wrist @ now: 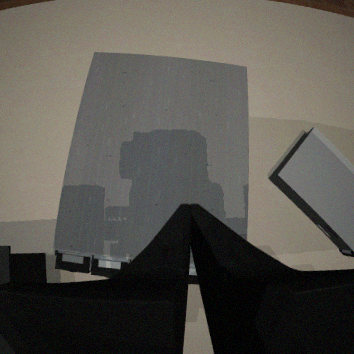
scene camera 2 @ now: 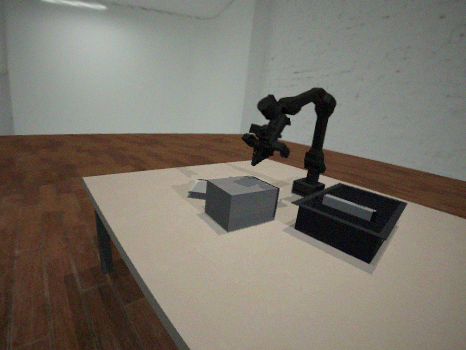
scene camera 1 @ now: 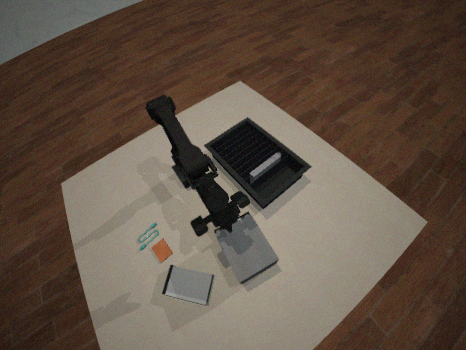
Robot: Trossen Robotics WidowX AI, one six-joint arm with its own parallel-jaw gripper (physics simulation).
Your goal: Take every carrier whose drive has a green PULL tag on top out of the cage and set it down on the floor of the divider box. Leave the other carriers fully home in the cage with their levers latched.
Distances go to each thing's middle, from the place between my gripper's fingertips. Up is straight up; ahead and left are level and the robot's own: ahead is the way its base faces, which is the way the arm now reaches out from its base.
Right now my hand is 3 cm short of the grey flat box (scene camera 1: pixel 191 285), 23 cm to the left of it and 16 cm above it. Also, from my hand: black divider box (scene camera 2: pixel 360 238) 25 cm behind, 28 cm to the left, 14 cm below.
